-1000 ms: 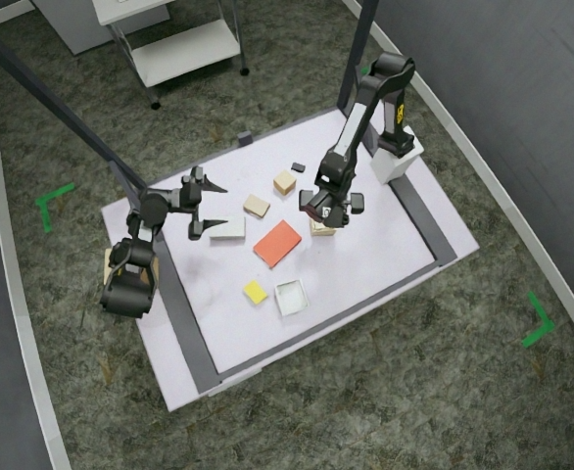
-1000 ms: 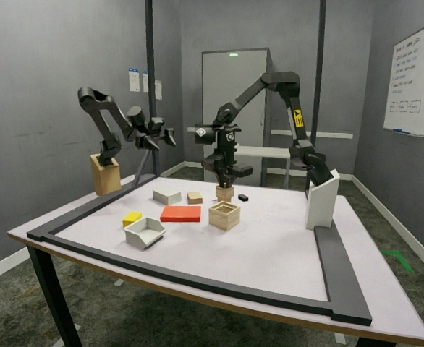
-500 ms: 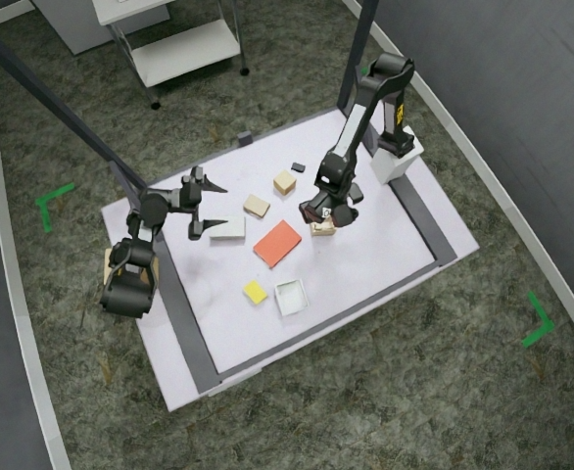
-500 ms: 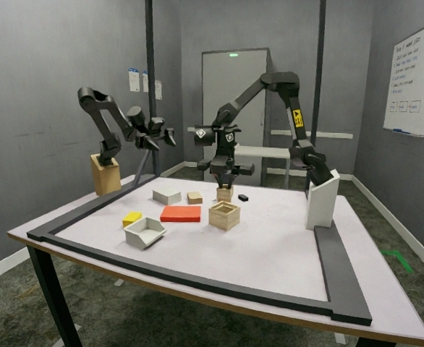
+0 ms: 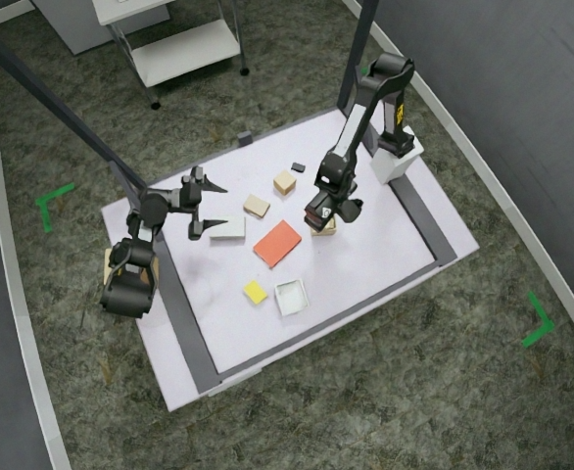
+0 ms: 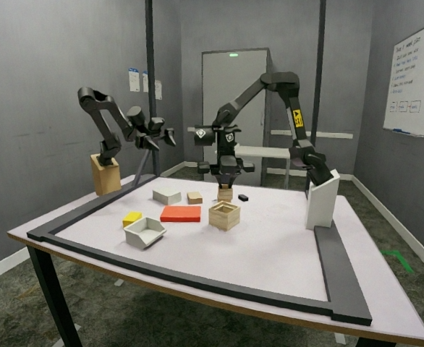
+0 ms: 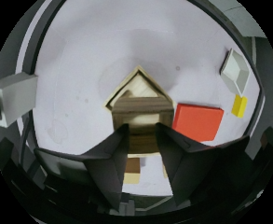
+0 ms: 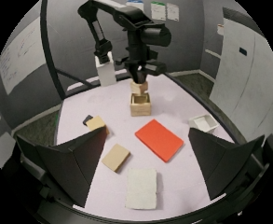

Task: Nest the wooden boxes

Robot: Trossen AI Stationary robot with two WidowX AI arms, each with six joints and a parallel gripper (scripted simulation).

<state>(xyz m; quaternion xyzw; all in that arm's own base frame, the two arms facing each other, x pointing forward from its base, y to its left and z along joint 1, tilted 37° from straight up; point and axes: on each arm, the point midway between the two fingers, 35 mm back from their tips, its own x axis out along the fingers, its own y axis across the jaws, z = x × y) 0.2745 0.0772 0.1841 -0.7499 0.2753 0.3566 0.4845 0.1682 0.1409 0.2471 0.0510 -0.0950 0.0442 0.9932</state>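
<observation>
Right now my left hand is 5 cm above the small wooden box. The rest, counted from my left hand: biggest wooden box (14 cm below); mid-sized wooden box (14 cm below); flat red block (17 cm to the right, 15 cm below).
</observation>
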